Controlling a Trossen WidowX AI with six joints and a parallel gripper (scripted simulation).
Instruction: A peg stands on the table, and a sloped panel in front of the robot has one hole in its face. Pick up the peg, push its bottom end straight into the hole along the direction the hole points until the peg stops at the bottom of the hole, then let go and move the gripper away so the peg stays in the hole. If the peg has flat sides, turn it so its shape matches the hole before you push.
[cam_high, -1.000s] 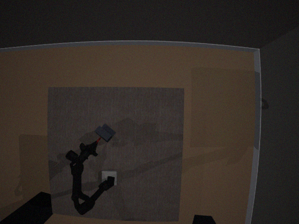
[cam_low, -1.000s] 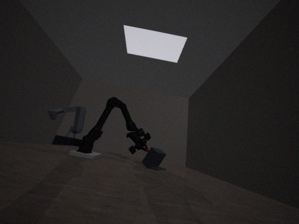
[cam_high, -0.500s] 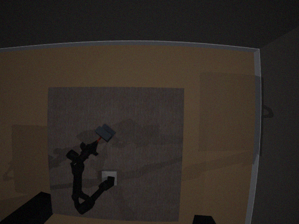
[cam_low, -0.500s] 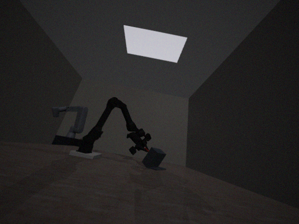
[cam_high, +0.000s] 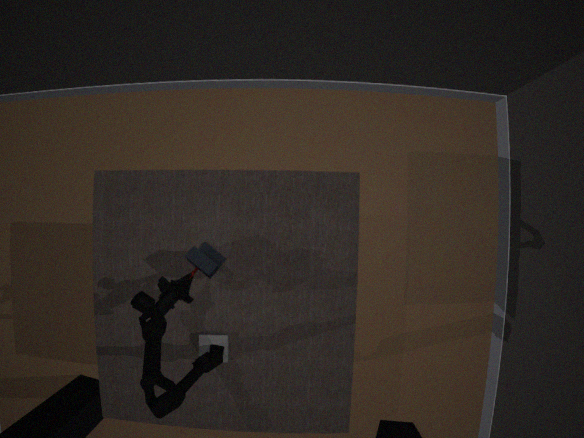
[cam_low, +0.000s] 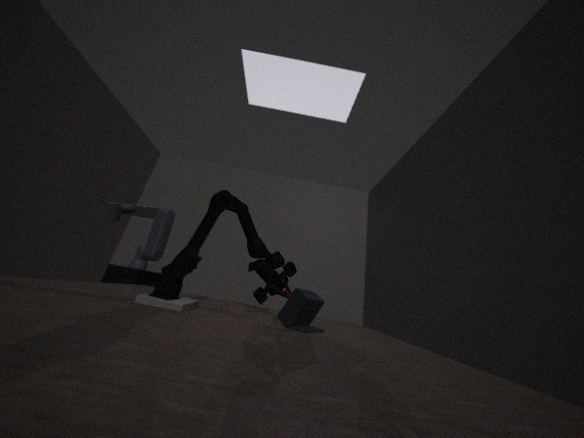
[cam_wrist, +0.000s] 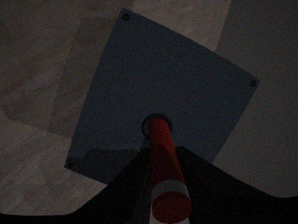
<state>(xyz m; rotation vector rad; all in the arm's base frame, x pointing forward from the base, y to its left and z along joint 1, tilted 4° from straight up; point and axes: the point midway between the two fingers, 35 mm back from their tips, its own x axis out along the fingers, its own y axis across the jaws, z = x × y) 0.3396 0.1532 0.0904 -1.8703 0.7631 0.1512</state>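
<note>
Right now the sloped panel is 5 cm ahead of my gripper tip, 3 cm to the right of it and 3 cm below it. Round my gripper tip: peg (1 cm behind, 1 cm to the left, 1 cm above).
</note>
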